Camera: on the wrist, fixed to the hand. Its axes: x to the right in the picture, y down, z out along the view.
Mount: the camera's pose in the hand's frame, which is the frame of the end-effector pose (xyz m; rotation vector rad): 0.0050 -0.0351 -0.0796 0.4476 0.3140 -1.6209
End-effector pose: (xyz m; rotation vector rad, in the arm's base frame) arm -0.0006 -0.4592 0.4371 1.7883 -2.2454 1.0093
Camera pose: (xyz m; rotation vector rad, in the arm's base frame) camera 0.0042 -0.4231 0.5163 2.3784 0.0234 1.1101
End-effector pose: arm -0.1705 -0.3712 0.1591 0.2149 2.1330 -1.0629
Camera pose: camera -0.2324 -0.3352 0.2088 1.1513 -1.6129 1.9281
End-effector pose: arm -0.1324 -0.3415 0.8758 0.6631 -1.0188 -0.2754
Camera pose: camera -0.0587 -0.3408 0.8292 1.7918 -0.0095 -1.3086
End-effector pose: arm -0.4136 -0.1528 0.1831 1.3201 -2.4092 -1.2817
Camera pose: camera -0.3579 -0.2153 0.2072 -2.5214 0.7802 0.2716
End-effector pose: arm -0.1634 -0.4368 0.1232 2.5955 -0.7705 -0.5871
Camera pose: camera -0.1060 -0.3942 0.1731 -2.4546 -1.3160 0.2471
